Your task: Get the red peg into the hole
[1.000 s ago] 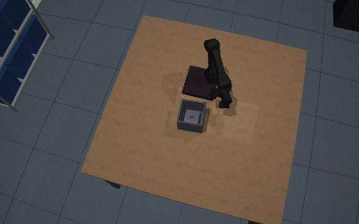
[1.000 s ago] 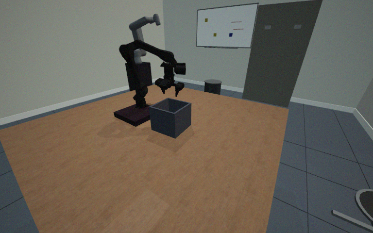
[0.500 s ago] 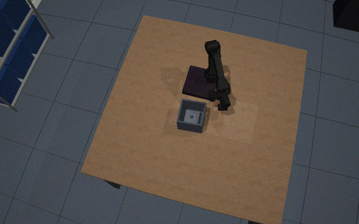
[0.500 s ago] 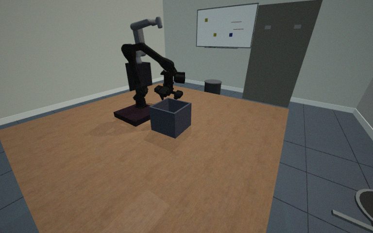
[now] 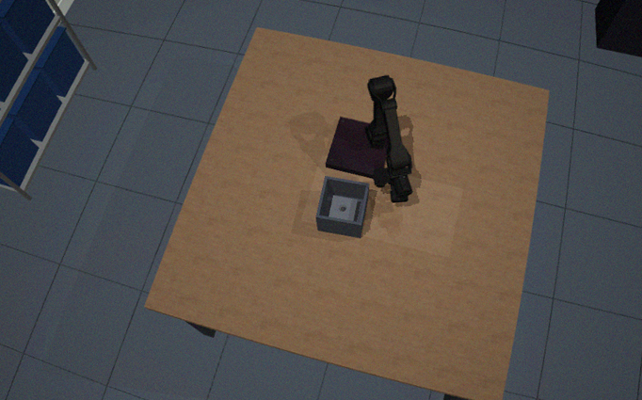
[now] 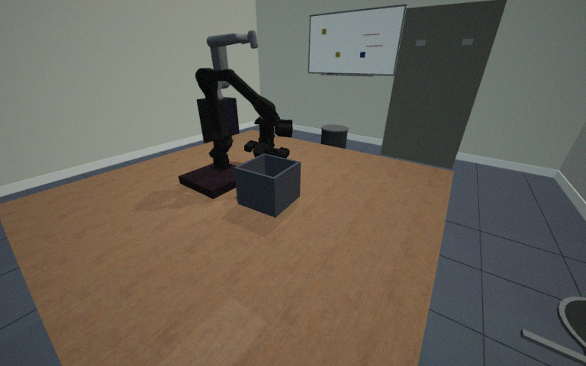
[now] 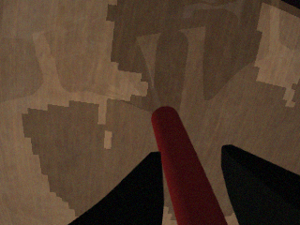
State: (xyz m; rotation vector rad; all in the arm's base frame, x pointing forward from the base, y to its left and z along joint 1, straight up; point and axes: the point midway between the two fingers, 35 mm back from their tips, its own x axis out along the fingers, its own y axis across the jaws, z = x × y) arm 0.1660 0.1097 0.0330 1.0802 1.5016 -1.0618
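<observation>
The red peg lies 10 mm ahead of my gripper tip and 10 mm above it. Also, from my gripper tip: plate (180 mm to the right, 150 mm ahead, 10 mm above).
</observation>
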